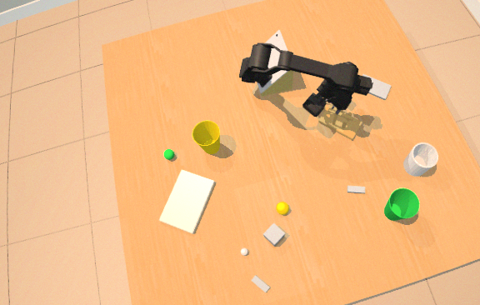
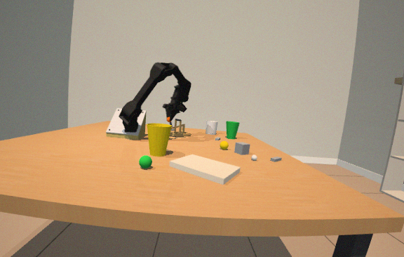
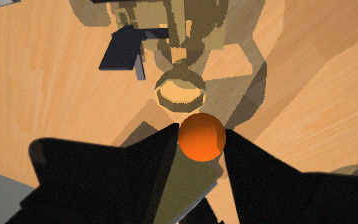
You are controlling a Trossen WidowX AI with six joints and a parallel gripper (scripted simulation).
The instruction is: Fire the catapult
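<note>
My gripper tip is 30 mm short of the wooden catapult, 60 mm to the right of it and 50 mm above it. Also, from my gripper tip: yellow cup: 10 mm behind, 400 mm to the right, 70 mm below; then orange ball: 10 mm above; then yellow ball: 300 mm ahead, 240 mm to the right, 80 mm below.
</note>
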